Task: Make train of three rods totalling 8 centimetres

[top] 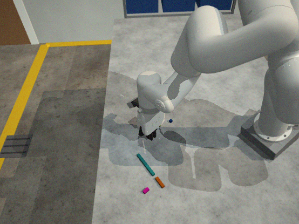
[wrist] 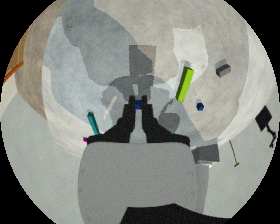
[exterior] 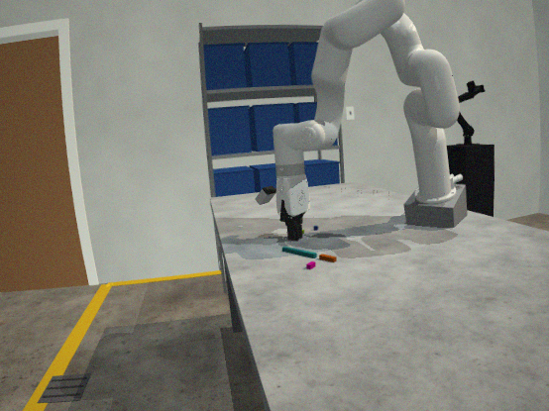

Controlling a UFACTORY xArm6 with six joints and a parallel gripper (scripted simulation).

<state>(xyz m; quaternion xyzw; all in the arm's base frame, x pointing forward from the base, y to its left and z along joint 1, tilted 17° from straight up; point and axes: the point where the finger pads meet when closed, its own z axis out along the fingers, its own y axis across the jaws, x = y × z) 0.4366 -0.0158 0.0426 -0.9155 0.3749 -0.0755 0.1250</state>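
My hand is 150 mm to the left of the grey rod, 40 mm past it and 20 mm above it. The rest, counted from my hand: turquoise rod (120 mm to the left, 20 mm below, 20 mm ahead); orange rod (190 mm to the left, 30 mm behind, 20 mm below); lime rod (70 mm to the right, 20 mm below, 20 mm behind).
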